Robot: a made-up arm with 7 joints.
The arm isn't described. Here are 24 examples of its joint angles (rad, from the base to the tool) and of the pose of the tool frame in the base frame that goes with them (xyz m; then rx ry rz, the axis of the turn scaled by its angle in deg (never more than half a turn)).
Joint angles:
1: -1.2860 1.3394 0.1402 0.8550 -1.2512 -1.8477 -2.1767
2: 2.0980 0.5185 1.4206 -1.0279 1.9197 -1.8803 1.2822
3: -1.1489 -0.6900 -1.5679 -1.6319 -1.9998 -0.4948 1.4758
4: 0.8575 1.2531 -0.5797 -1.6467 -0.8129 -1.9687 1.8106
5: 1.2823 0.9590 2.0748 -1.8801 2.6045 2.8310 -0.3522
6: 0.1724 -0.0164 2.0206 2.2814 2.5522 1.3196 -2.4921
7: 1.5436 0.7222 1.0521 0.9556 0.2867 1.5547 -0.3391
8: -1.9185 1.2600 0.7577 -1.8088 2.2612 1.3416 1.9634
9: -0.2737 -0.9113 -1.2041 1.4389 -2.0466 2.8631 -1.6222
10: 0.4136 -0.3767 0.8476 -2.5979 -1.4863 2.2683 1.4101
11: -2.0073 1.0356 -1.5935 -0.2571 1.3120 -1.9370 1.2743
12: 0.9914 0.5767 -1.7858 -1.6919 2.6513 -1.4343 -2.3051
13: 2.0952 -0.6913 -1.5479 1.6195 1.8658 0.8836 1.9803
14: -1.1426 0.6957 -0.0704 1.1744 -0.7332 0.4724 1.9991
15: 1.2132 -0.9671 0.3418 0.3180 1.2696 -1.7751 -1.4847
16: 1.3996 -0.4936 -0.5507 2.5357 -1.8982 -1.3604 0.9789
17: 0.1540 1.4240 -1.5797 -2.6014 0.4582 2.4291 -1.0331
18: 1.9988 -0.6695 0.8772 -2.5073 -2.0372 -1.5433 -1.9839
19: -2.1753 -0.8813 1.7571 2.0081 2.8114 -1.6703 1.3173
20: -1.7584 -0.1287 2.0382 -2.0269 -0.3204 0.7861 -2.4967
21: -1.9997 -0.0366 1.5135 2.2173 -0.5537 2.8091 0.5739
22: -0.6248 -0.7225 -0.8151 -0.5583 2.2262 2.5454 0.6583
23: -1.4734 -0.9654 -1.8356 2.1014 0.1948 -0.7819 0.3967
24: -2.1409 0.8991 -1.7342 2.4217 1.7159 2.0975 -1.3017
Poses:
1: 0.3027 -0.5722 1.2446 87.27 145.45 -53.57
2: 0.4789 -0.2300 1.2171 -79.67 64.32 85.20
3: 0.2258 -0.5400 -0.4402 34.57 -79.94 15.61
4: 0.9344 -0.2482 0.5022 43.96 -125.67 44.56
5: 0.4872 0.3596 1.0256 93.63 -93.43 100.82
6: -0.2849 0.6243 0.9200 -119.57 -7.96 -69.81
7: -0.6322 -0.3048 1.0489 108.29 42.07 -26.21
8: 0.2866 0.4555 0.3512 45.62 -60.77 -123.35
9: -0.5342 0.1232 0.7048 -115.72 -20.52 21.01
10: 0.2949 0.3819 0.8789 -158.27 77.56 13.33
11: 0.7491 -0.5463 0.4128 46.05 -126.13 -76.80
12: 0.9609 0.4003 0.8756 6.97 -145.92 56.94
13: -0.3833 0.0899 1.0314 -75.35 -45.53 -80.21
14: 0.3440 -0.8784 0.7255 41.59 128.19 29.99
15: -0.4243 0.3214 1.1187 142.78 9.29 -59.10
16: 0.1495 0.3106 0.2012 4.54 -110.94 -70.59
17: 0.9771 -0.4558 0.6489 -32.30 -62.77 99.29
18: 0.8166 -0.5457 0.6533 -13.63 -19.19 113.30
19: 0.2072 -0.4764 0.2532 80.12 76.63 26.63
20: 0.8393 -0.0456 0.1176 39.84 -142.44 -7.07
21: 0.4613 0.0020 -0.1267 -27.80 -116.24 -114.43
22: 0.3967 -0.5069 0.1116 20.90 38.02 89.52
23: 0.0024 0.3851 0.4298 -2.01 21.43 -108.93
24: -0.0290 -0.7569 1.3414 -114.29 -14.72 30.62
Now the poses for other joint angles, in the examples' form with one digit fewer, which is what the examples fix.
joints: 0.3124 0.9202 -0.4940 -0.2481 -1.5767 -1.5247 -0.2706
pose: 0.944 -0.565 0.300 29.6 68.3 106.3
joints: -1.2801 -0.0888 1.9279 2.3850 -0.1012 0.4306 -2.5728
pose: -0.169 0.336 -0.016 -7.7 -38.7 -64.5
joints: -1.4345 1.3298 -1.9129 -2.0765 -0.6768 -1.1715 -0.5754
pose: 0.743 -0.063 0.949 -117.3 80.2 74.6
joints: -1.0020 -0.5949 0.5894 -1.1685 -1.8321 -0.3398 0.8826
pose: 0.609 -0.494 1.254 -36.8 75.6 50.9
